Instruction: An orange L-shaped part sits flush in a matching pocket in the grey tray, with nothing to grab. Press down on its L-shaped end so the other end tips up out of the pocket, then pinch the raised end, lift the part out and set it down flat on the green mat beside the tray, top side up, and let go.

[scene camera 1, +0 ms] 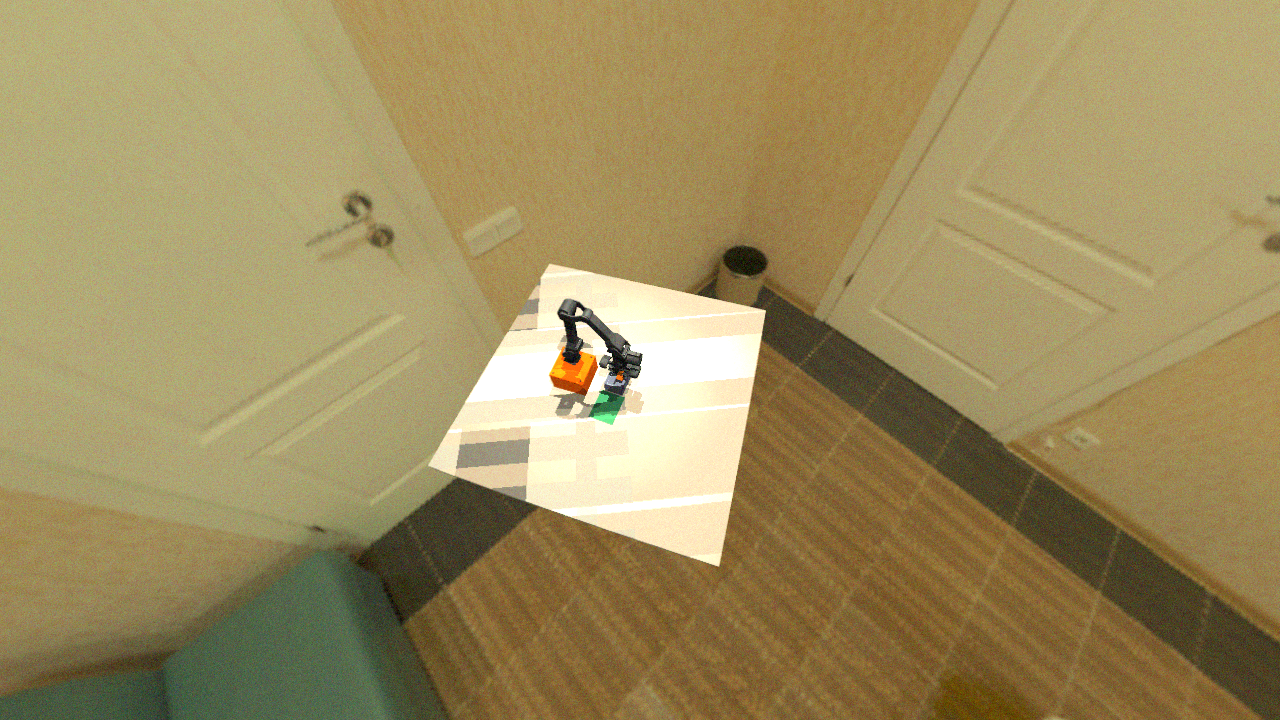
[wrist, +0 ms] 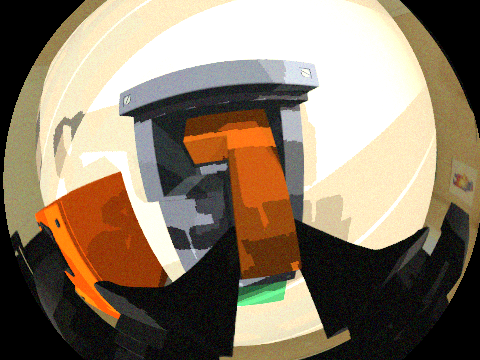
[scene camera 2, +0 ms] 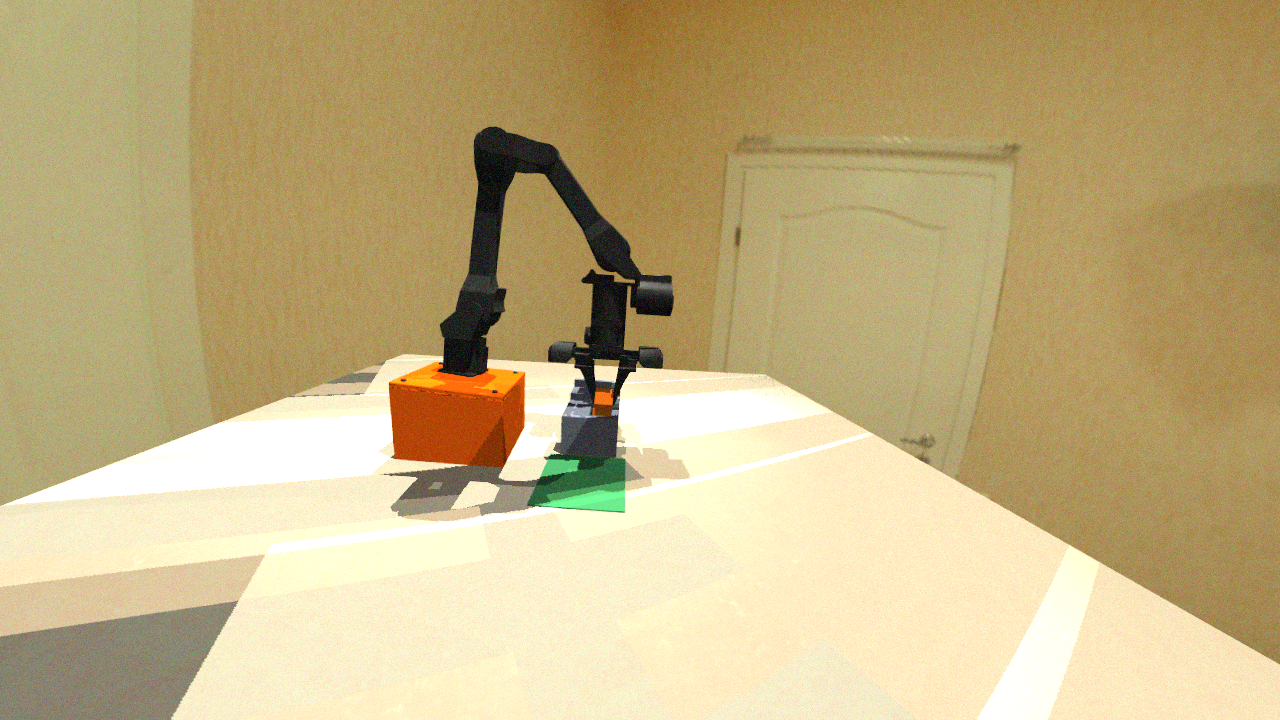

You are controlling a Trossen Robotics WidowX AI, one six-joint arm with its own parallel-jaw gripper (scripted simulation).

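My gripper is carrying an orange L-shaped part.
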